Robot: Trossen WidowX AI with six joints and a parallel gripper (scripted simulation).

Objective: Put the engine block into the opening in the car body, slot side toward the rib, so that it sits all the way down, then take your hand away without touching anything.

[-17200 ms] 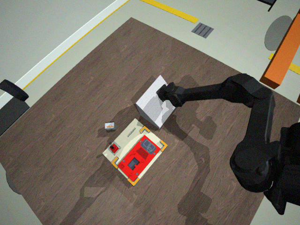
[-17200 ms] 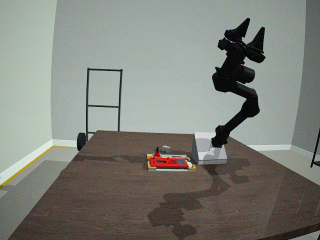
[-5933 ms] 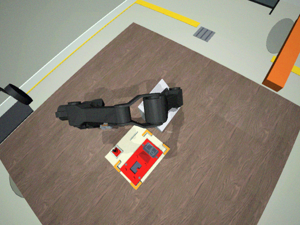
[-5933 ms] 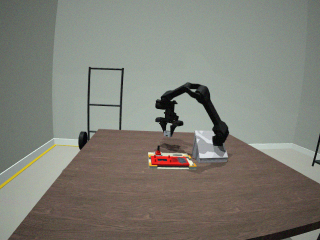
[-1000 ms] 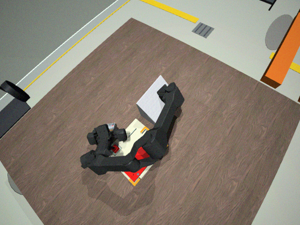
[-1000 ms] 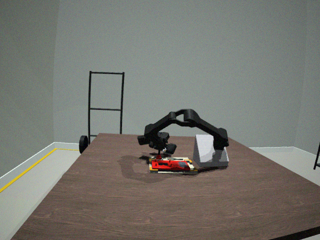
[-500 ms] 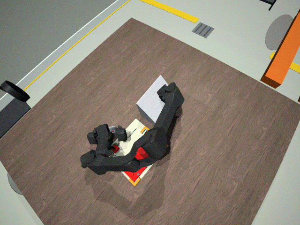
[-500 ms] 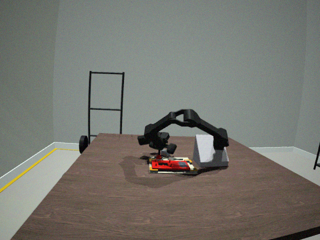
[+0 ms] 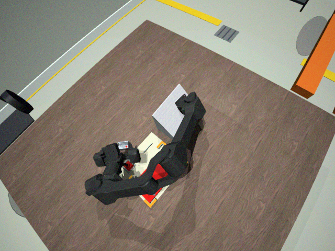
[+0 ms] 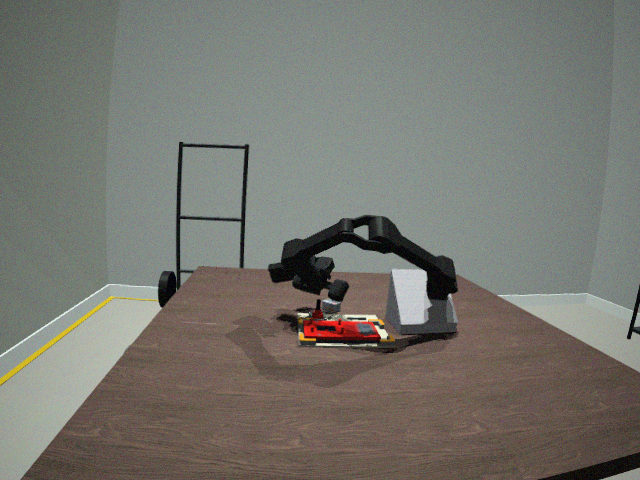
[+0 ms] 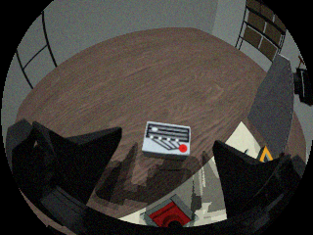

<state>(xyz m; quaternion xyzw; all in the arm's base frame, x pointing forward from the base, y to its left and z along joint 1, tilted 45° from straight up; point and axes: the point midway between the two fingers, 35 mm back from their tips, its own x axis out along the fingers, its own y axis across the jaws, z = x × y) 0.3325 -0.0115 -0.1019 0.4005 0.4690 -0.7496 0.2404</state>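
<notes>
The grey engine block lies 3 cm below my gripper tip, 1 cm to the right of it and 1 cm behind it. From my gripper tip the other things lie so: black post 7 cm to the left, 4 cm ahead, 1 cm below.
</notes>
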